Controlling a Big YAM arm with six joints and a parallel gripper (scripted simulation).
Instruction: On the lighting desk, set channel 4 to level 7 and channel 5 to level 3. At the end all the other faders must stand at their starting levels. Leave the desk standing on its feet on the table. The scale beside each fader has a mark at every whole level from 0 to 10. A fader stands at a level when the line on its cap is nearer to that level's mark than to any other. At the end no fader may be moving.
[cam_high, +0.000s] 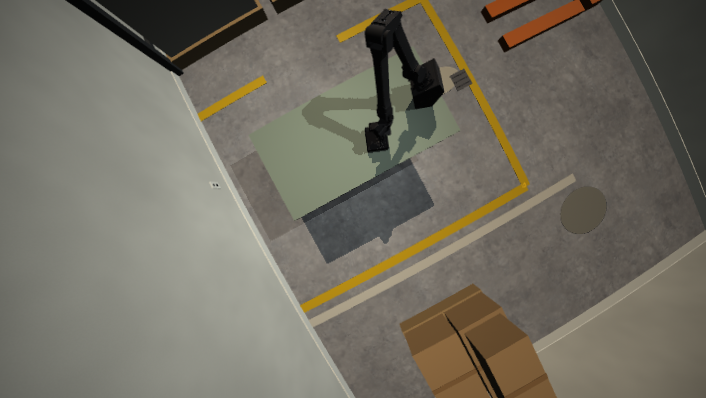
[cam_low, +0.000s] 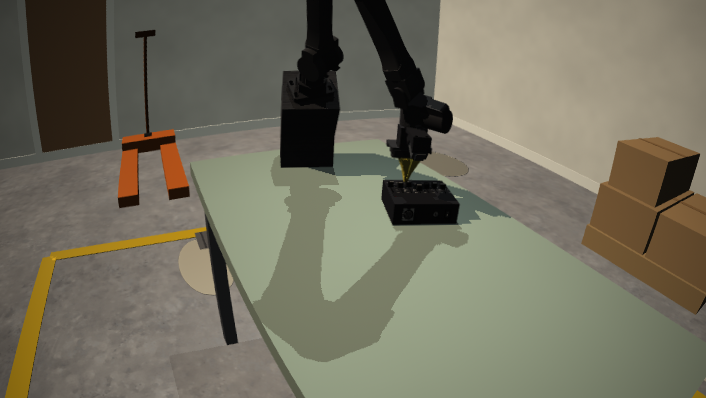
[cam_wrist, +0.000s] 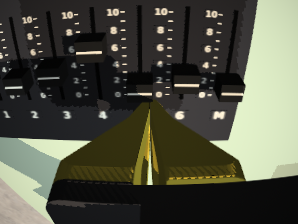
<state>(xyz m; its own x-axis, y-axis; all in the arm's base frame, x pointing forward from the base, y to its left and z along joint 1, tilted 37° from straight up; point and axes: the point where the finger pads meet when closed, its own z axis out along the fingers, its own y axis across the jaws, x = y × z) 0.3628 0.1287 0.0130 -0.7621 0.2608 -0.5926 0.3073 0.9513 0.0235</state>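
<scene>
My gripper is now 20 mm short of the channel 5 fader cap. From my hand the other things lie so: channel 4 fader cap (40 mm ahead, 10 mm to the left); master fader cap (40 mm to the right); channel 6 fader cap (20 mm to the right, 10 mm ahead).
</scene>
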